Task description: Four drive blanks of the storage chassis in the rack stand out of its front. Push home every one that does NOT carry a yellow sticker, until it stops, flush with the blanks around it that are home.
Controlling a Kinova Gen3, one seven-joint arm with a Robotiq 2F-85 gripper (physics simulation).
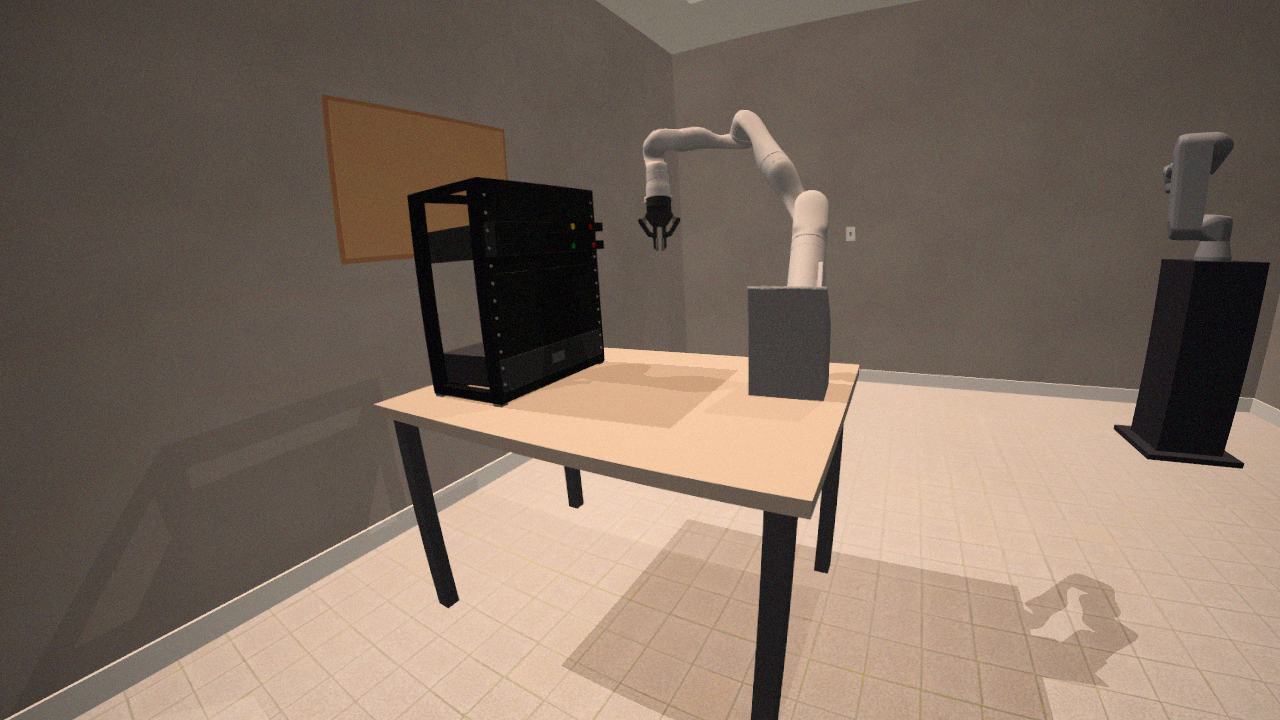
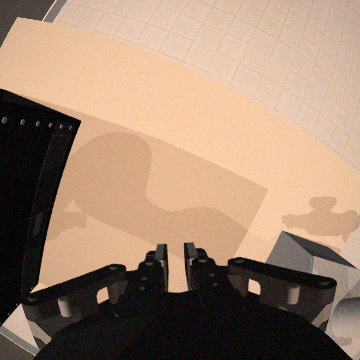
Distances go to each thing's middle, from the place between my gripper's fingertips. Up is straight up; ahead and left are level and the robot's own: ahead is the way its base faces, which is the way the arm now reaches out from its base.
The black rack (image 1: 540, 325) is 380 mm ahead of my hand, 220 mm to the left of it and 80 mm below it.
